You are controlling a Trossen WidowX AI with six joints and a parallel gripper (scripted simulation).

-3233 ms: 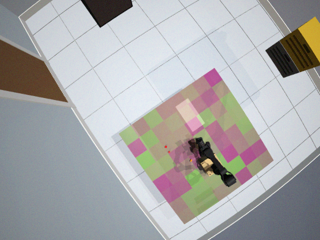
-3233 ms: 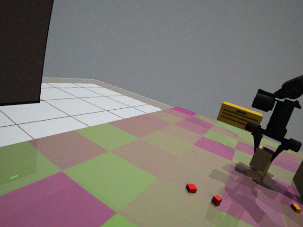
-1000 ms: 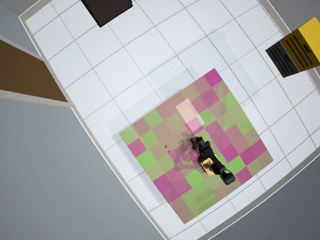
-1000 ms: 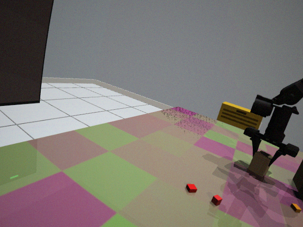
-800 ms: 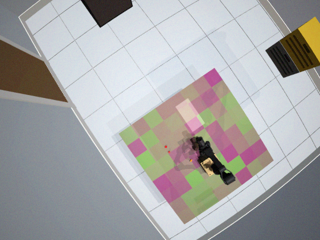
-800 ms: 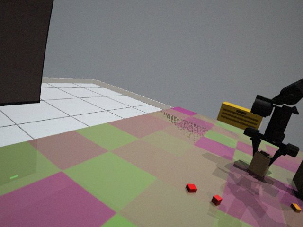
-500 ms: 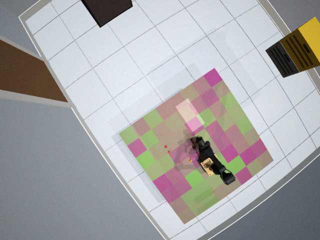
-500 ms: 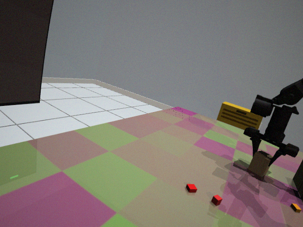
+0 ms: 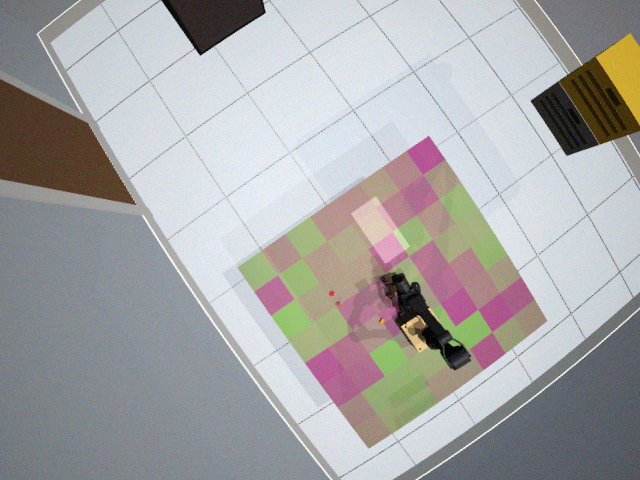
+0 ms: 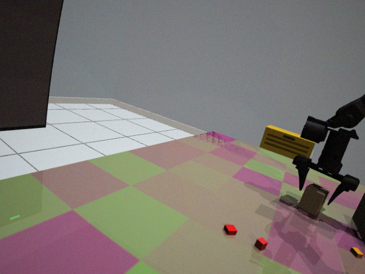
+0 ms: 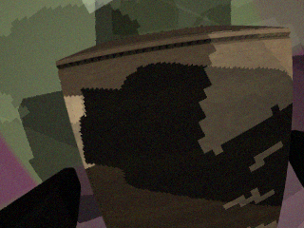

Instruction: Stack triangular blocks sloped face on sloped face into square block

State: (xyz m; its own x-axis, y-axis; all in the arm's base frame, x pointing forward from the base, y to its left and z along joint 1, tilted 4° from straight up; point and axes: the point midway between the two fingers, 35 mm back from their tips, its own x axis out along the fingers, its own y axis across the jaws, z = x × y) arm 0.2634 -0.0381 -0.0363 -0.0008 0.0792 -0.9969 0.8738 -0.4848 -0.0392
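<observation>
Right now the triangular wooden block is 10 mm behind my gripper tip, 30 mm to the right of it and 20 mm below it. Round my gripper tip: orange cube (80 mm behind, 180 mm to the left, 40 mm below).
</observation>
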